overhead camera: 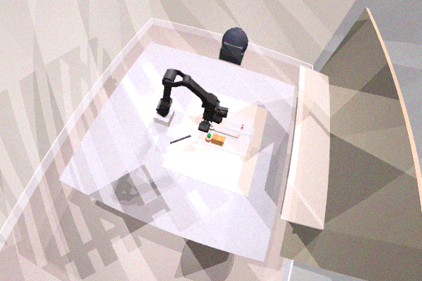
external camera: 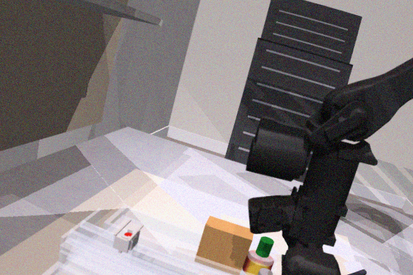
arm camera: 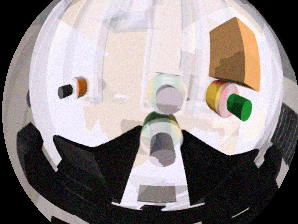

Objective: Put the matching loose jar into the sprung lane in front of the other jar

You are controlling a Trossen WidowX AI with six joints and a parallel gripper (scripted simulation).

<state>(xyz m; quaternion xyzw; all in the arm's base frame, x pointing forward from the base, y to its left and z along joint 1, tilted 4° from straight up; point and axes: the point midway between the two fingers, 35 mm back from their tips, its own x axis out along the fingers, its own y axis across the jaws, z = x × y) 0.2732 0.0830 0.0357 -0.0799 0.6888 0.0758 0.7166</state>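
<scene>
Now: gripper tip 120 mm short of the brown box, 50 mm to the left of it and 10 mm above it. Also, from my gripper tip: thin dark rod (90 mm behind, 160 mm to the right, 40 mm below); sprung lane (170 mm ahead, 60 mm to the left, 30 mm below).
</scene>
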